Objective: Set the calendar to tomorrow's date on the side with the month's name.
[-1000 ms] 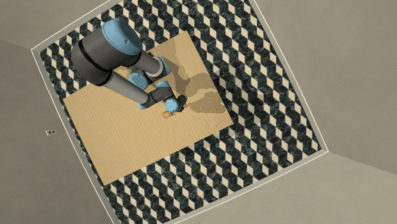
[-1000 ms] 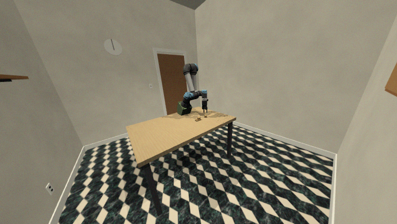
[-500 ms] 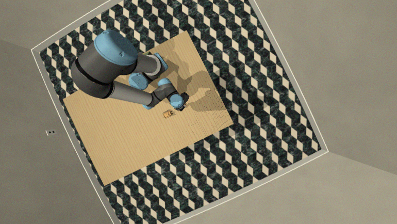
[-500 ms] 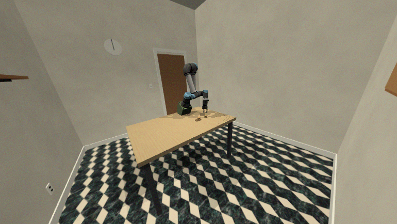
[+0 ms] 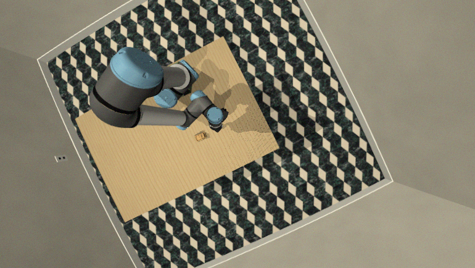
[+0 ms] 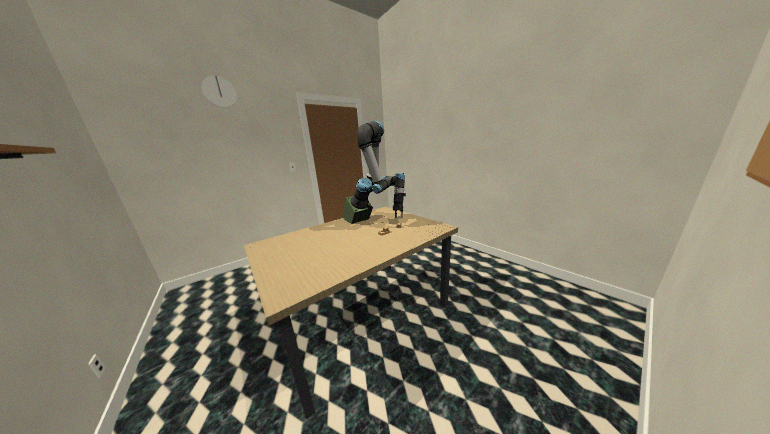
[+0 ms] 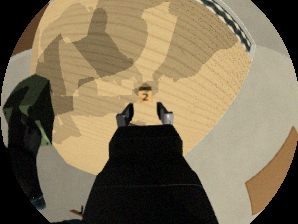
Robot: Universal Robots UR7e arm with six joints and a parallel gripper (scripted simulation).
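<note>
My hand is 80 mm above the wooden cube. From my hand the other things lie so: wooden tray 160 mm to the right, 90 mm below, 10 mm ahead.
</note>
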